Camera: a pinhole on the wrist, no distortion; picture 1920 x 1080 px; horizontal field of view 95.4 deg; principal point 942.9 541.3 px. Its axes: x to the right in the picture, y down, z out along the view. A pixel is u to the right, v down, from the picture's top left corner.
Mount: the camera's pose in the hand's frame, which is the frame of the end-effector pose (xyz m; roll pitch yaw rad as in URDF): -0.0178 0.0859 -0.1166 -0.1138 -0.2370 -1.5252
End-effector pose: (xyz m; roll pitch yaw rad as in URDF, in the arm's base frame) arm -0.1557 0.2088 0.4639 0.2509 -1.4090 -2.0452
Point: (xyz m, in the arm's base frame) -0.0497 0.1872 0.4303
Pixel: 986 292
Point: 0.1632 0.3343 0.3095
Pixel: outside the picture
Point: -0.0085 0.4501 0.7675
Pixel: 1135 979
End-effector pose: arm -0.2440 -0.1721 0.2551 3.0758 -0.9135 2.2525
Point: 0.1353 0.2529 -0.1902
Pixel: 419 35
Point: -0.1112 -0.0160 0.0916
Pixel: 790 165
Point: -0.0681 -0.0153 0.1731
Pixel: 544 303
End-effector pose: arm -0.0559 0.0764 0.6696 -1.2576 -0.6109 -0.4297
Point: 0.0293 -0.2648 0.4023
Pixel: behind the camera
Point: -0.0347 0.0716 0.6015
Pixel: 1350 396
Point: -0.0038 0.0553 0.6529
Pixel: 1549 915
